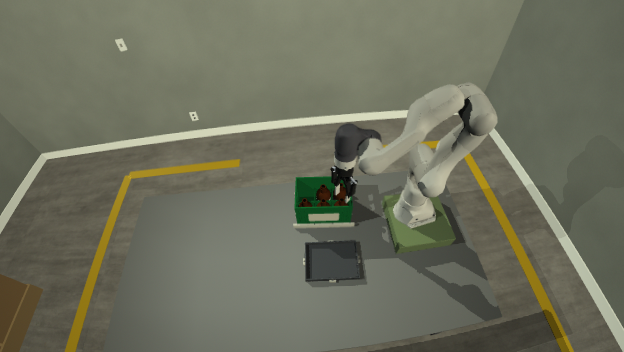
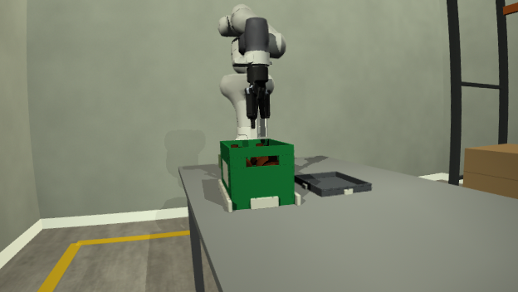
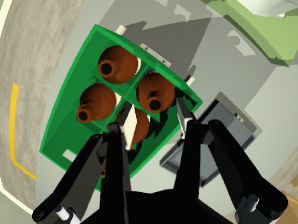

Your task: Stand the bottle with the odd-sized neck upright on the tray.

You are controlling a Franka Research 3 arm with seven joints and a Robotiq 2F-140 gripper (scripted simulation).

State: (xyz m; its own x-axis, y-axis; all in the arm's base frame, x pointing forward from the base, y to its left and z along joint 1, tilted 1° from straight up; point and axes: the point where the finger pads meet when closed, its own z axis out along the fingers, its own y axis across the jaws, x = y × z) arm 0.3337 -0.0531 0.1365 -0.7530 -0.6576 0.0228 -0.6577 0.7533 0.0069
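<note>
The green crate lies 90 mm ahead of my hand, 50 mm to the right of it and 130 mm below it. The rest, counted from my hand: dark grey tray (80 mm ahead, 240 mm to the left, 200 mm below).
</note>
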